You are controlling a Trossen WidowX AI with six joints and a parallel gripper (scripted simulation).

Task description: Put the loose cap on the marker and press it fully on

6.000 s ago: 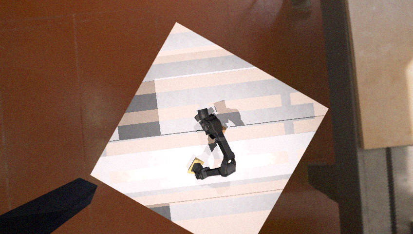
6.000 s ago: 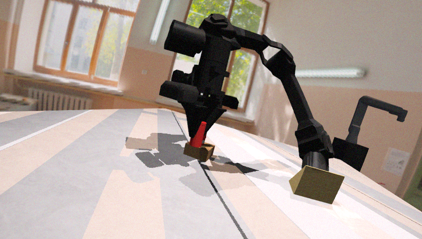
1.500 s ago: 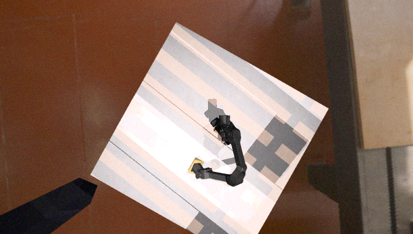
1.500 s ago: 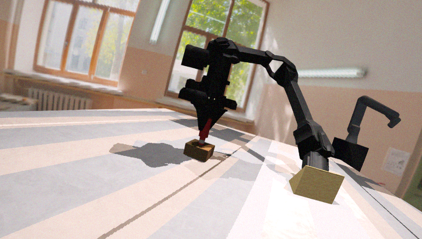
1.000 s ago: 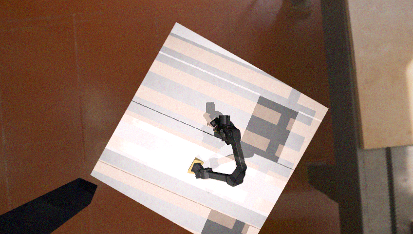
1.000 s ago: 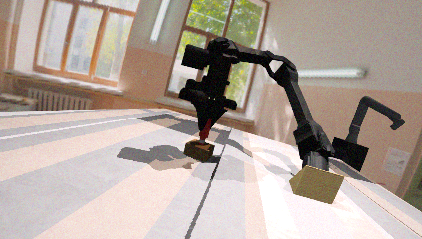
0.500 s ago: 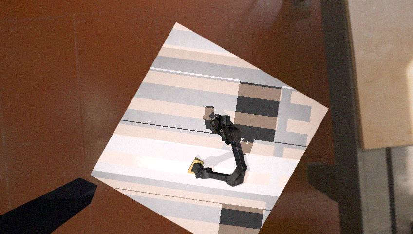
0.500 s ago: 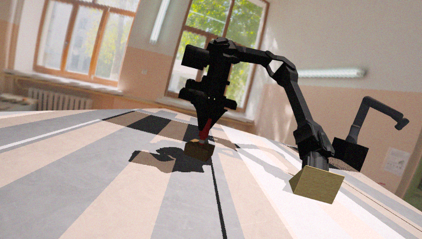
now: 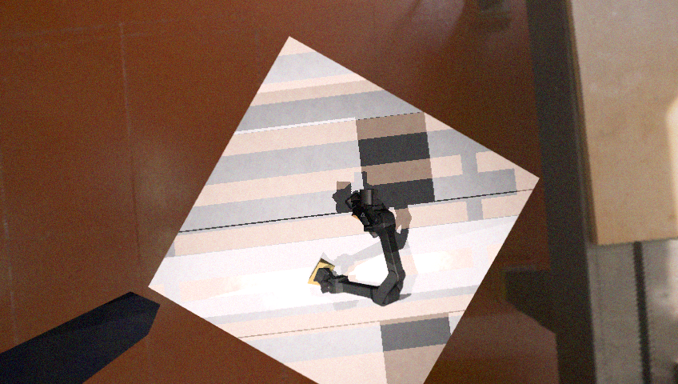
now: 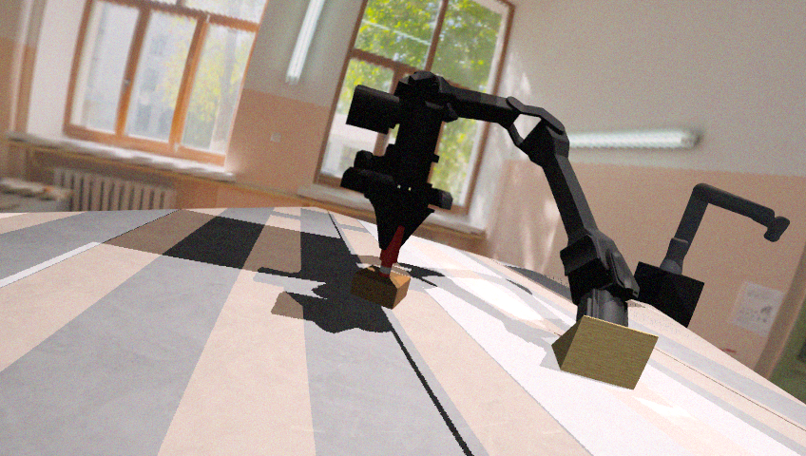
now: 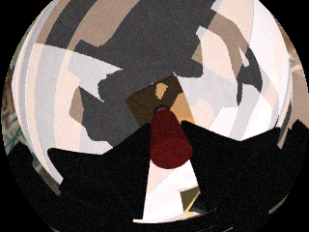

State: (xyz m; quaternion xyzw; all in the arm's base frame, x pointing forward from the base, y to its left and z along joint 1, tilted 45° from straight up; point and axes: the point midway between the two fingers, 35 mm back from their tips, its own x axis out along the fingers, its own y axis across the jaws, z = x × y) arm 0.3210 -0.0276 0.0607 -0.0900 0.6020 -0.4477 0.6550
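Right now my gripper tip is 1 cm below the red cap. Also, from my gripper tip: brown holder block: 6 cm below.
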